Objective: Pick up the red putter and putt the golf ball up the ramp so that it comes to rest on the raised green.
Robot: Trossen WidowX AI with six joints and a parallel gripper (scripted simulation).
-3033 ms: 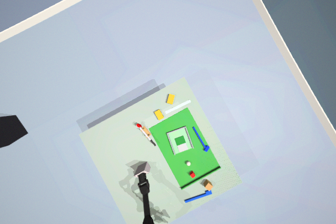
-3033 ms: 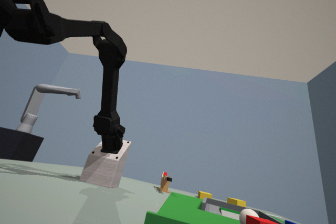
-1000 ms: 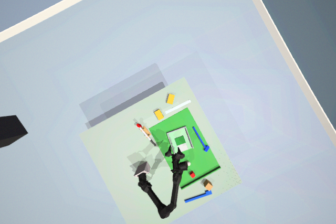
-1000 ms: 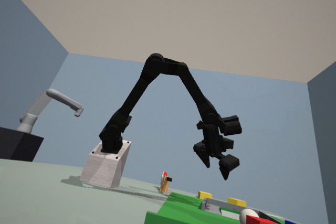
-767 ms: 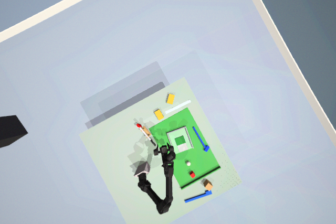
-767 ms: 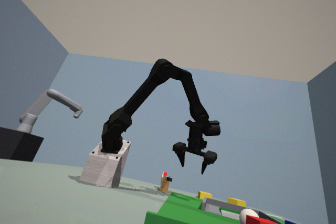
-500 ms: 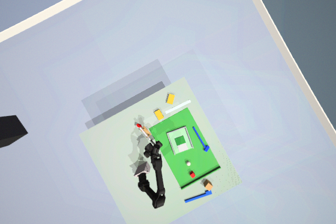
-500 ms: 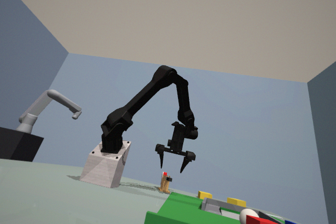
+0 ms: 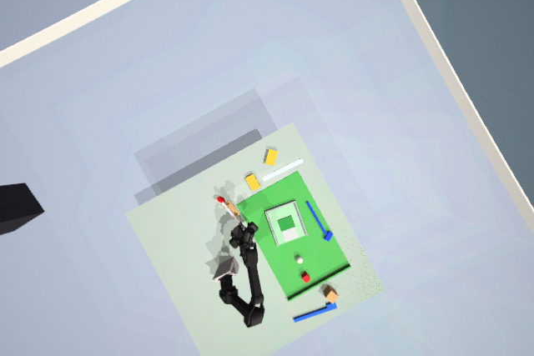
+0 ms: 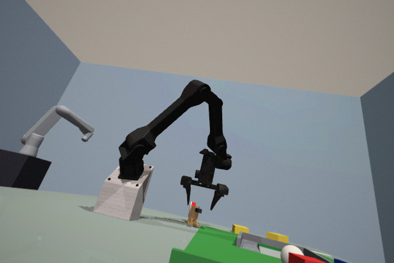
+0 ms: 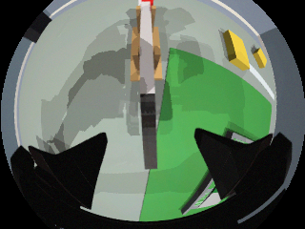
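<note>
The red putter lies 11 cm to the left of my gripper tip, 2 cm behind it and 1 cm below it. Also, from my gripper tip: small tan stand: 13 cm to the left, 4 cm below, 2 cm behind; white bar: 42 cm ahead, 16 cm to the left, 7 cm below; white golf ball: 40 cm to the right, 18 cm ahead, 5 cm below.
</note>
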